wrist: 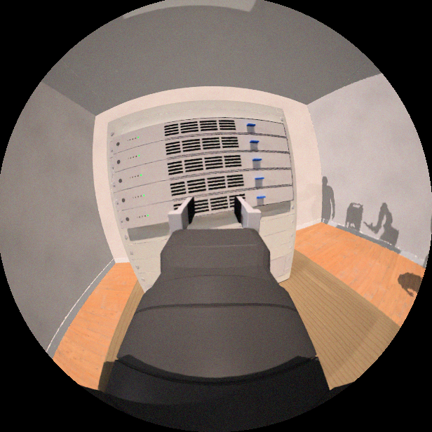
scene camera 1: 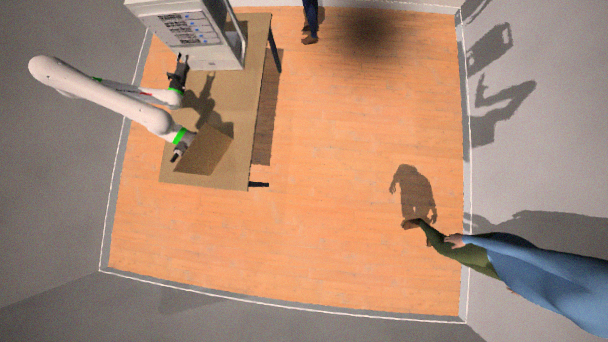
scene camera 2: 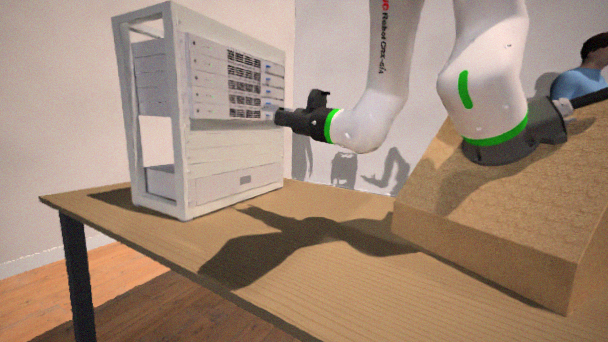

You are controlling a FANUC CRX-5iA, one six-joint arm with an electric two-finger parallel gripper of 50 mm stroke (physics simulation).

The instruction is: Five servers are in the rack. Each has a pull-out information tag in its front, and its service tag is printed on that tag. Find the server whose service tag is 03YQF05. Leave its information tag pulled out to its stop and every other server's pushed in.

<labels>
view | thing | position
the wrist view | gripper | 214, 204
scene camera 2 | gripper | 270, 108
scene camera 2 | white rack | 197, 67
</labels>
